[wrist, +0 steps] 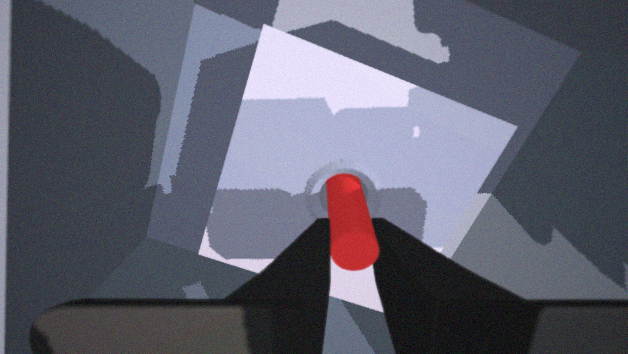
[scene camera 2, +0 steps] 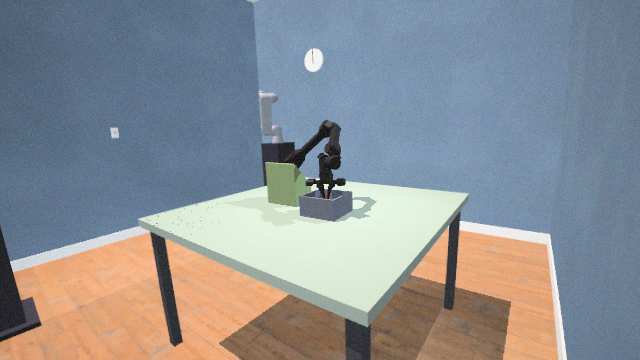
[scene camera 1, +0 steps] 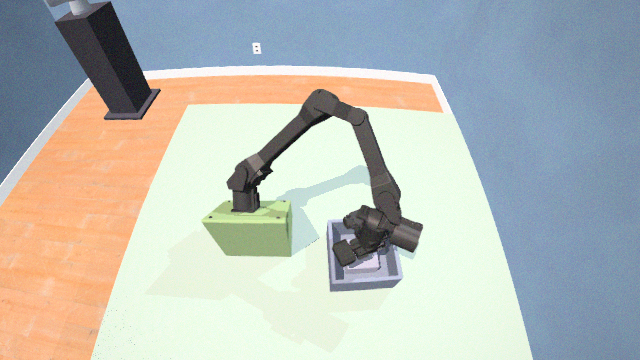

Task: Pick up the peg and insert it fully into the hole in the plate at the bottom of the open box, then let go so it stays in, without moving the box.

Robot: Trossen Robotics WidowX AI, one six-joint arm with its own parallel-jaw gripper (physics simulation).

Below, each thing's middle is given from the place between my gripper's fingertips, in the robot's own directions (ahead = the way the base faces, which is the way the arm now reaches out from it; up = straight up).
Labels:
Right now my hand is 10 mm to the right of the grey-blue box (scene camera 1: 388,275) and 20 mm above it. Round my hand: red peg (wrist: 354,247): 20 mm below; then pale plate (wrist: 307,114): 10 mm to the left, 40 mm below.

